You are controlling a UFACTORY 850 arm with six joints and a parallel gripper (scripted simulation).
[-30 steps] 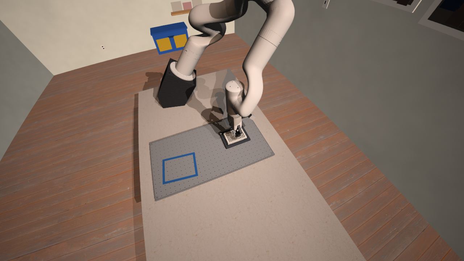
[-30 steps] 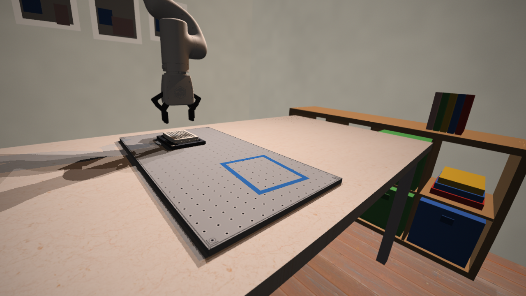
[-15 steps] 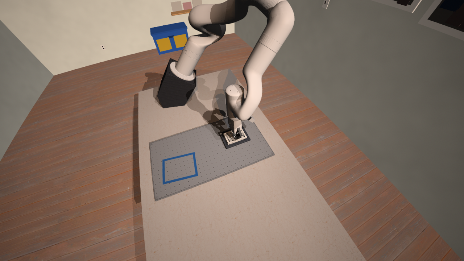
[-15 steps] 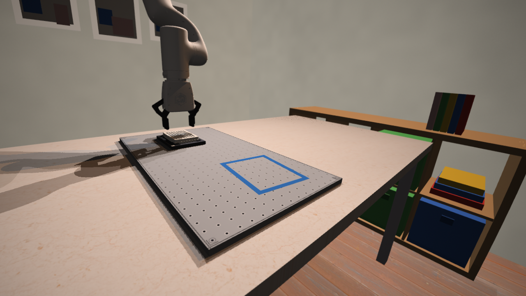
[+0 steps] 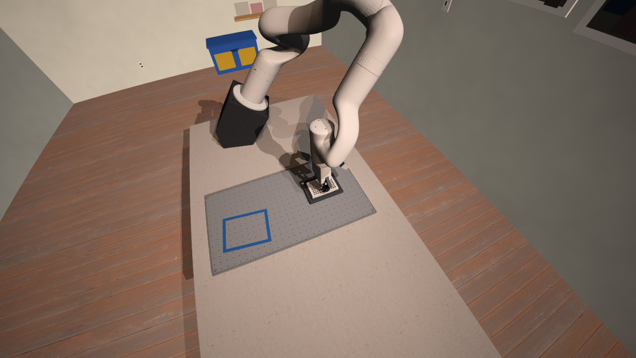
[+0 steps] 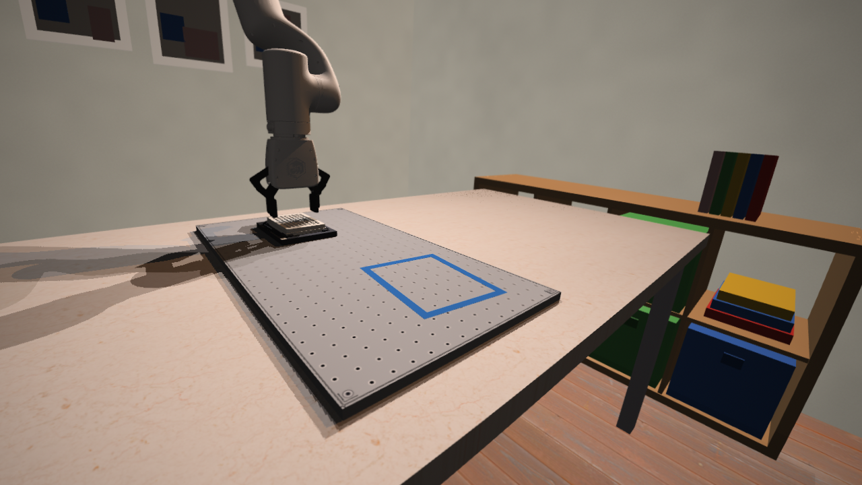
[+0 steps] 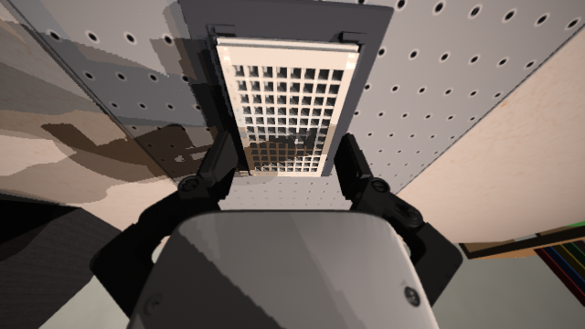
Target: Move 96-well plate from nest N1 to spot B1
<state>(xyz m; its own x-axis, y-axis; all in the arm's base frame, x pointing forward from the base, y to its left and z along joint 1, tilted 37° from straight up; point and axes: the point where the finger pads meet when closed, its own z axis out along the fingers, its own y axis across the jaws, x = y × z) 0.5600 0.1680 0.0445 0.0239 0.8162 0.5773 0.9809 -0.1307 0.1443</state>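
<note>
My gripper is now 3 cm above the white 96-well plate. The rest, counted from my hand: black plate nest N1: 4 cm below.
</note>
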